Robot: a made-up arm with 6 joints. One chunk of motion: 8 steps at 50 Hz.
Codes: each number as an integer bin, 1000 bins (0 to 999) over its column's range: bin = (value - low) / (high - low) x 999, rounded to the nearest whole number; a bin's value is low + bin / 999 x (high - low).
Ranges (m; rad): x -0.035..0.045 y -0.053..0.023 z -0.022..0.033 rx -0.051..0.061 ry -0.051..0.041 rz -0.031..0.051
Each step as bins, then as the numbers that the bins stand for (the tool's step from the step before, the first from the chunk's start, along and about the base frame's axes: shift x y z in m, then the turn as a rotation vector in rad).
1 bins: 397 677 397 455 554 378
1 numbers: -0.00321 -0.00150 -0.00014 0.00001 0.00002 0.00003
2 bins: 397 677 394 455 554 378
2 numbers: -0.00321 -0.00150 -0.00031 0.00001 0.00002 0.00003
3 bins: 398 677 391 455 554 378
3 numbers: -0.00313 -0.00150 -0.00047 0.00001 0.00002 0.00003
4 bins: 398 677 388 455 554 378
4 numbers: -0.00313 -0.00150 -0.00064 0.00001 0.00002 0.00003
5 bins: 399 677 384 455 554 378
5 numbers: -0.00305 -0.00150 -0.00086 0.00001 0.00002 0.00003
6 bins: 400 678 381 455 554 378
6 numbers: -0.00297 -0.00142 -0.00102 0.00001 0.00002 0.00003
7 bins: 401 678 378 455 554 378
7 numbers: -0.00289 -0.00142 -0.00119 0.00001 0.00002 0.00003
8 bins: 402 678 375 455 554 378
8 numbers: -0.00281 -0.00142 -0.00135 0.00001 0.00002 0.00003
